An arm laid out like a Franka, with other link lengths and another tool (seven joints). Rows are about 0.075 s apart.
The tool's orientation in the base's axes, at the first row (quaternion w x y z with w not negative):
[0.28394 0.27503 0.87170 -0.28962]
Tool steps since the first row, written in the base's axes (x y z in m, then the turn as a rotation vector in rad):
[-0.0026 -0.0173 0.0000 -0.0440 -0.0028 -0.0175]
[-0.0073 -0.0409 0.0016 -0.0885 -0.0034 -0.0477]
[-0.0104 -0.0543 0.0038 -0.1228 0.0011 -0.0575]
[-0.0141 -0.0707 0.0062 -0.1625 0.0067 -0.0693]
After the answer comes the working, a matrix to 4 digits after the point.
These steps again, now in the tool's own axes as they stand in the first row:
[-0.0037 -0.0135 0.0106 0.0408 -0.0241 -0.0012]
[-0.0089 -0.0331 0.0235 0.0910 -0.0427 0.0045]
[-0.0124 -0.0450 0.0299 0.1224 -0.0583 -0.0034]
[-0.0166 -0.0594 0.0378 0.1592 -0.0759 -0.0125]

The tool's axes in the first row as the columns of a matrix, in the base's axes (rounded; the answer above uses it unrounded):
[-0.6875 0.6440 0.3357]
[0.3150 0.6810 -0.6611]
[-0.6543 -0.3487 -0.6710]

